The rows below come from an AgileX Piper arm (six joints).
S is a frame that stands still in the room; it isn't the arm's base.
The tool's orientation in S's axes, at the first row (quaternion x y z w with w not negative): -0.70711 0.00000 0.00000 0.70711
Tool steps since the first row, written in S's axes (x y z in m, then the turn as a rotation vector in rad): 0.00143 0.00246 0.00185 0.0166 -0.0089 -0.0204; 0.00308 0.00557 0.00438 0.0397 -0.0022 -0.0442; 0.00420 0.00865 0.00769 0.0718 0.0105 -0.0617; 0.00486 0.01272 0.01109 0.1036 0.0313 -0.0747
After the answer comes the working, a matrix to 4 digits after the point.
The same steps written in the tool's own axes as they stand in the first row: 0.00143 -0.00185 0.00246 0.0166 0.0204 -0.0089; 0.00308 -0.00438 0.00557 0.0397 0.0442 -0.0022; 0.00420 -0.00769 0.00865 0.0718 0.0617 0.0105; 0.00486 -0.01109 0.01272 0.1036 0.0747 0.0313
The tool's axes in the first row as the columns of a matrix, in S's axes (rounded; the answer above uses it unrounded):
1.0000 0.0000 0.0000
0.0000 0.0000 1.0000
0.0000 -1.0000 0.0000

